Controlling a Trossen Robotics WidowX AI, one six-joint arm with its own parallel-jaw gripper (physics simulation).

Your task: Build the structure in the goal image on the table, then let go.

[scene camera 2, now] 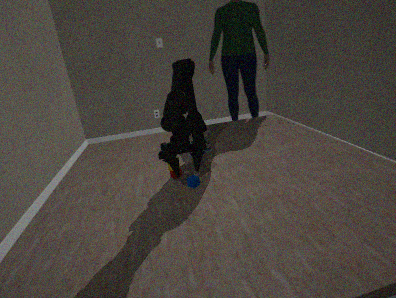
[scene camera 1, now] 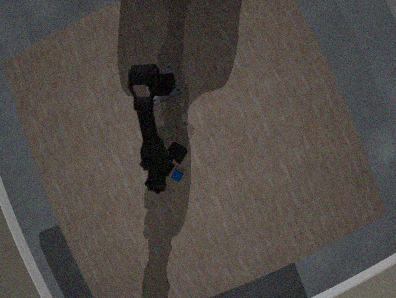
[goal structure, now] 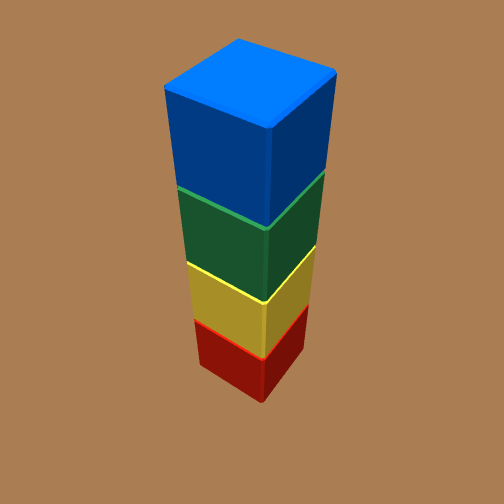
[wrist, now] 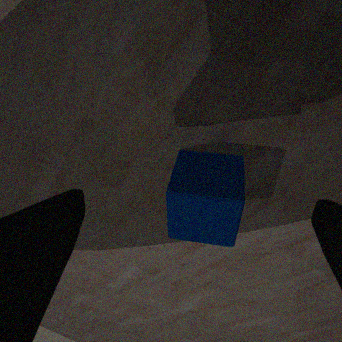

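A blue cube rests on the wood-patterned surface. My gripper is open and empty. In the wrist view its two dark fingertips stand wide apart, left and right of the cube, and neither touches it. In scene camera 2 a red block with a bit of yellow above it shows to the left of the cube, largely hidden behind the gripper. In scene camera 1 the arm hides the fingertips and these blocks.
The black arm reaches over the wood-patterned surface. Broad dark shadows fall across it around the arm and the cube. A person in a green top stands by the back wall.
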